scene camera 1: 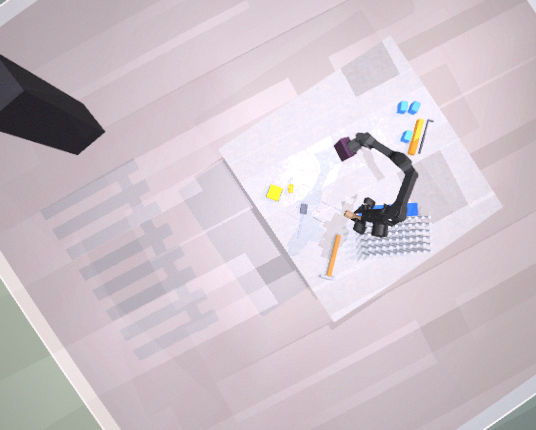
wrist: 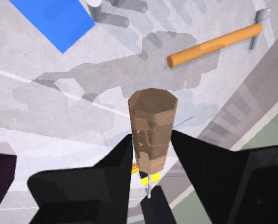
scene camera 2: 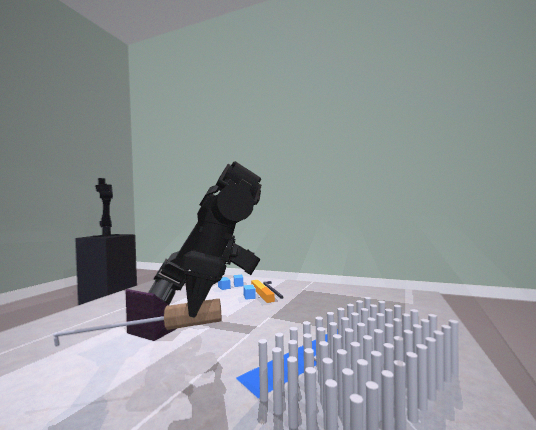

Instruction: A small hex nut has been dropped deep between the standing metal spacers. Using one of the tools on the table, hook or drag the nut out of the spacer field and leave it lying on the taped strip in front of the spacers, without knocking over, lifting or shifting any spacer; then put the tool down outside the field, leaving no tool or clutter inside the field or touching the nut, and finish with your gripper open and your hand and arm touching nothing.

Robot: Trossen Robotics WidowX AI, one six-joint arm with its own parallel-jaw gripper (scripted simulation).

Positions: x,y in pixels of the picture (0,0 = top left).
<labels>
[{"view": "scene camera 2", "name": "my gripper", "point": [193,314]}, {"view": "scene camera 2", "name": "blue taped strip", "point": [250,380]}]
</labels>
